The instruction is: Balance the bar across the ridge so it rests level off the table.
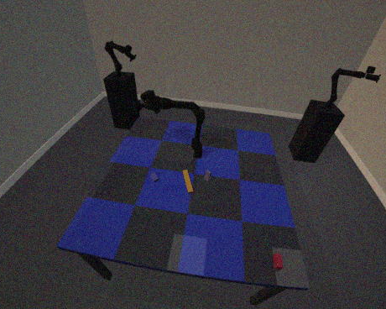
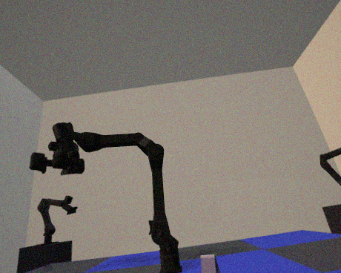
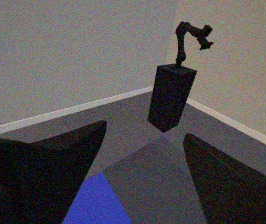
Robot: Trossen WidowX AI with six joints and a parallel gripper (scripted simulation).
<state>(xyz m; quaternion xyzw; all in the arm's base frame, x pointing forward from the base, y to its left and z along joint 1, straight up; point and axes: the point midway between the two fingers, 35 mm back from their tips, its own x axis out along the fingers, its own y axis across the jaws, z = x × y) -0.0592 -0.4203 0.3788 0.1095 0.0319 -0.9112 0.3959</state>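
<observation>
Right now the orange bar is 410 mm to the left of my gripper tip, 360 mm below it and 360 mm ahead of it. Also, from my gripper tip: purple block 370 mm ahead, 360 mm below, 180 mm to the left; then red block 940 mm to the left, 820 mm ahead, 350 mm below.
</observation>
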